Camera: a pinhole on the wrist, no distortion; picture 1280 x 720 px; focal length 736.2 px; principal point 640.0 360.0 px. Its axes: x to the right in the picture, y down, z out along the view. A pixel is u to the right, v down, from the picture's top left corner.
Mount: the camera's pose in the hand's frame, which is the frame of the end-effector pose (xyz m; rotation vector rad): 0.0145 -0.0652 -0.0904 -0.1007 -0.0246 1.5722
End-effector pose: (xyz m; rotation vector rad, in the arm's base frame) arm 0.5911 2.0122 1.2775 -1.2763 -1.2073 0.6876
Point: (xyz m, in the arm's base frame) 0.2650 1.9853 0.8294
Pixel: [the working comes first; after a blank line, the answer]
In the camera's frame: 0.3903 0.2229 0.4850

1232 698
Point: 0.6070 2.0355 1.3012
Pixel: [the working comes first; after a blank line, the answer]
In the camera's frame: 0.0475 -0.0247 0.0809

1073 135
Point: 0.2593 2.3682 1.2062
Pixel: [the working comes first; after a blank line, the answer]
In the camera's frame: 0.1141 -0.2367 0.5182

802 24
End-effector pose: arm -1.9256 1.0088 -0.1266 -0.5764 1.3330 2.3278
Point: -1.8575 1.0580 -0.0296
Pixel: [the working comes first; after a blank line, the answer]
In the camera's frame: 0.0672 0.1024 0.1798

outside the picture
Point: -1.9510 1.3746 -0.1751
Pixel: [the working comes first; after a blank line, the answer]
In the camera's frame: -0.1461 -0.1113 0.3772

355 143
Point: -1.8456 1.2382 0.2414
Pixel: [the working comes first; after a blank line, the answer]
In the camera's frame: 0.1556 0.2091 0.4745

881 684
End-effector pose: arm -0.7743 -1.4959 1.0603 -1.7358 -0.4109 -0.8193
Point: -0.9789 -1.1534 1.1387
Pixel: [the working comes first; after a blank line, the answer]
In the camera's frame: -0.2467 0.1206 0.3349

98 625
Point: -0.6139 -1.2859 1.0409
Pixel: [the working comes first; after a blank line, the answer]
In the camera's frame: 0.0974 -0.0841 0.3404

851 178
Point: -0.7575 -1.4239 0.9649
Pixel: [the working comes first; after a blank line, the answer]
In the camera's frame: 0.1106 0.0644 0.1880

1073 612
